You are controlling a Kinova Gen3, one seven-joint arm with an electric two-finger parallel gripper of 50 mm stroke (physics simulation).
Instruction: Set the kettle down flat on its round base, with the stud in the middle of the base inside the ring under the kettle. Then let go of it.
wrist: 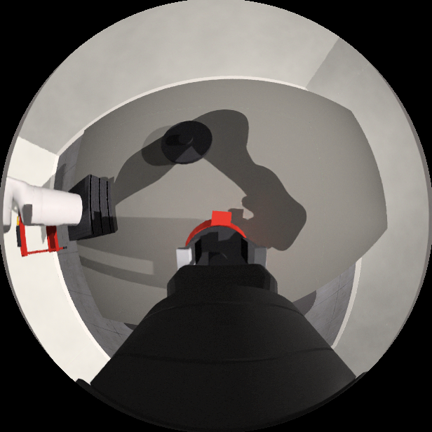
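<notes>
The kettle (221, 218) shows in part in the wrist view as a red curved rim with a red block at its far edge. A dark part lies inside the rim, and the lower part and underside are hidden. My gripper (220, 246) is open just near side of the red rim, one finger to each side of the dark part, not closed on it. The round black base (196, 149) lies flat on the table, up and left of the kettle and apart from it. A small raised stud (188, 140) shows near its middle. The ring under the kettle is hidden.
A black ribbed block (92, 207) stands at the table's left edge, with a white arm part (55, 206) by it. A red frame (23, 240) stands at the far left. The arm's shadow crosses the grey table (320, 145). Pale walls stand around.
</notes>
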